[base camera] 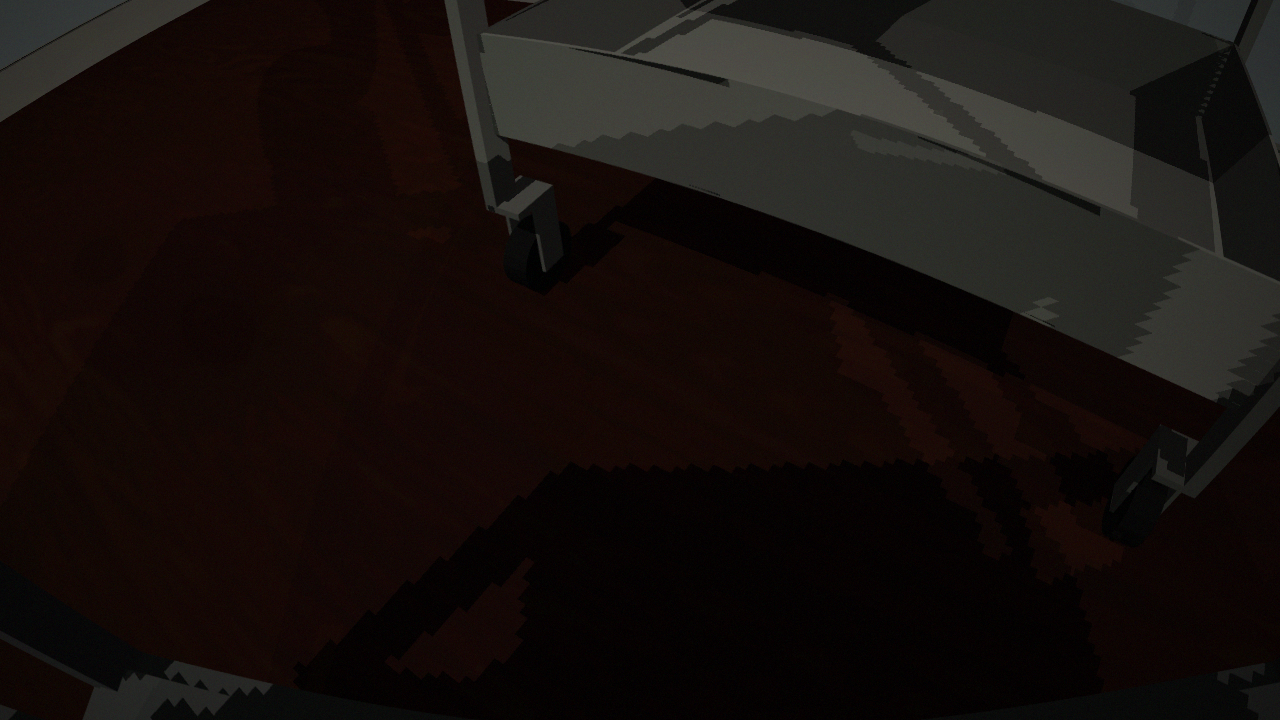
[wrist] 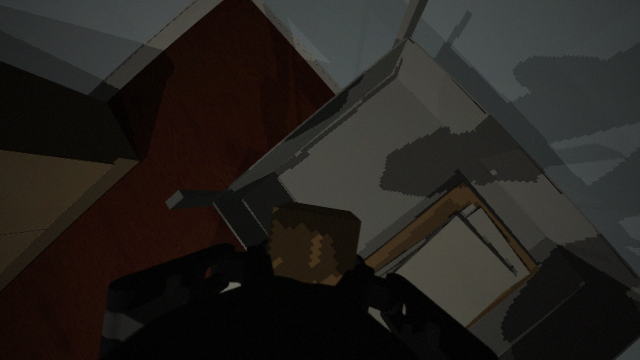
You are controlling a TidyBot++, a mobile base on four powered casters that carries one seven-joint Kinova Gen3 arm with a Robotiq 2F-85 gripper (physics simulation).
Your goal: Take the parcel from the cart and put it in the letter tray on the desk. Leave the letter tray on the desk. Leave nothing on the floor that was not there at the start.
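Frame: origin at the arm's base, x left, y ahead, z down, level; metres.
Seen in the pictures: gripper, fingertip midpoint: (wrist: 312, 252).
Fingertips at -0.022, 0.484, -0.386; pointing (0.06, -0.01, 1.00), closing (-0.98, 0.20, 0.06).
Note:
Pixels of each thing's top centre, then the offset from my fingertips to it, as dx, dy, dz. "spot": a spot on its surface instead. Level surfaces: height alone.
- parcel, middle of its top: (wrist: 307, 253) +0.002, +0.016, -0.050
- open brown box, surface spot: (wrist: 411, 231) spot: -0.123, +0.043, +0.109
- dark red floor, its level: dz +0.782
The parcel (wrist: 311, 238), a small brown box, sits between the fingertips in the wrist view. My gripper (wrist: 312, 252) is shut on it and holds it above the near left corner of the cart. The grey cart (base camera: 760, 147) (wrist: 340, 187) has raised edges; in the base view its lower part stands ahead, to the upper right. The gripper and parcel do not show in the base view. I cannot make out a letter tray on a desk.
On the cart lies an open brown box (wrist: 411, 231) with pale papers (wrist: 462, 270). A tan-topped piece of furniture (wrist: 45, 192) stands at the left of the wrist view, across dark red floor (base camera: 295, 376) (wrist: 210, 110). Cart casters (base camera: 537, 246) (base camera: 1138, 510) stand on the floor. Pale walls rise behind.

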